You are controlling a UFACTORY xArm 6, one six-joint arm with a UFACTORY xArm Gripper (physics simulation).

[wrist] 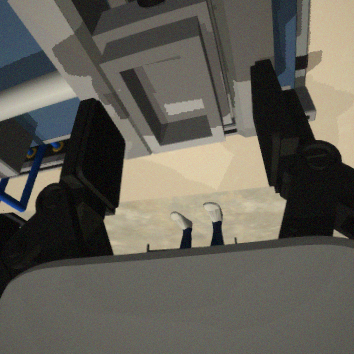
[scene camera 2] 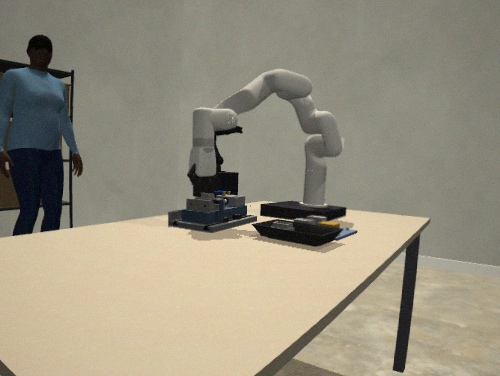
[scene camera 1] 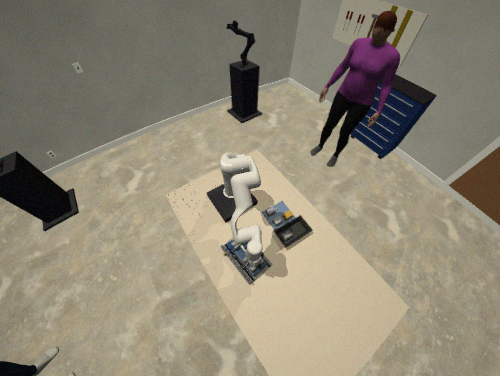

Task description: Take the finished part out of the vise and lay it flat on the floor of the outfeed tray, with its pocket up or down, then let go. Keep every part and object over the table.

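Places are measured from the arm's base along level axes (x ahead, y left, z up), in centimetres.
Pixels of known places: gripper, fingertip midpoint: (wrist: 178, 104) (scene camera 2: 203, 195); arm's base at its link origin: (scene camera 2: 313, 205) (scene camera 1: 231, 191).
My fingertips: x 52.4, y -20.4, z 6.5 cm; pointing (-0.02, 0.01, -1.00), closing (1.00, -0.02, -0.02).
Note:
Ahead of a thing's pixels: the offset from my fingertips to its top centre. "spot": to the spot under its first point. Level surfaces: height alone.
The vise @[dx -6.8, dy +0.2, dz -0.7 cm] (scene camera 1: 243, 260) (scene camera 2: 199, 215) has a blue body and grey jaws. The finished part @[dx -0.1, dy +0.7, dz +0.8 cm] (wrist: 172, 87), a grey block with a rectangular pocket facing up, sits between the jaws in the wrist view. My gripper (scene camera 2: 204, 188) (wrist: 178, 104) is open and empty, low over the vise. Its black fingers stand wide, one on either side of the part's line and nearer the lower part of the wrist view. In scene camera 1 the wrist hides the fingers. The outfeed tray (scene camera 1: 300, 240) (scene camera 2: 300, 238) is black with sloping walls; a grey block @[dx -0.5, dy +30.7, dz -6.0 cm] (scene camera 1: 287, 233) (scene camera 2: 283, 225) lies inside it.
A blue mat @[dz -9.9 cm] (scene camera 1: 282, 205) (scene camera 2: 348, 233) with grey blocks and a yellow block @[dx -11.5, dy +41.7, dz -6.3 cm] (scene camera 1: 288, 214) (scene camera 2: 329, 224) adjoins the tray. A bent blue tube @[spot: dx -14.1, dy -6.5, dz -2.7 cm] (wrist: 33, 177) and a pale rod @[dx -8.7, dy +0.6, dz -2.0 cm] (wrist: 40, 94) are beside the left finger. My black base plate (scene camera 1: 215, 199) (scene camera 2: 280, 209) stands behind on the table.

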